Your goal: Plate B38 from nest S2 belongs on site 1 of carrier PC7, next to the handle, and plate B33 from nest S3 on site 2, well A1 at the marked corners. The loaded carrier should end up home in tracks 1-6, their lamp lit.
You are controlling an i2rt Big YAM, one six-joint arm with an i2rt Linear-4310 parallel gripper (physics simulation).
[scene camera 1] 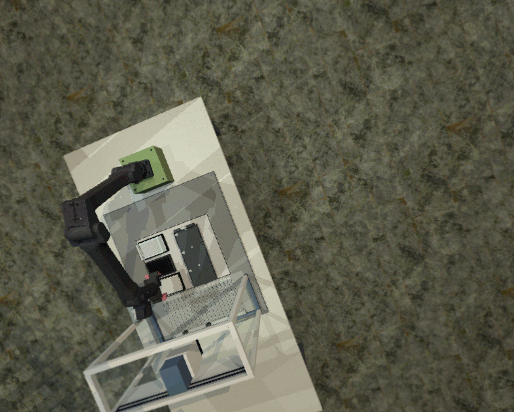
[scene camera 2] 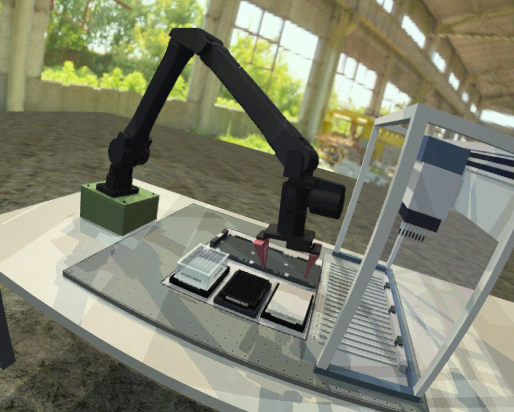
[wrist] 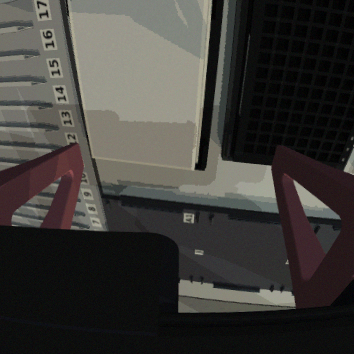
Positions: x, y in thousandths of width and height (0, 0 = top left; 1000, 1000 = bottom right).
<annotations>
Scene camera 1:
long black carrier: 369, 581
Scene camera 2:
gripper: 554, 661
long black carrier: 470, 608
clear plate: 392, 649
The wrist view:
gripper: 499, 436
long black carrier: 671, 705
</annotations>
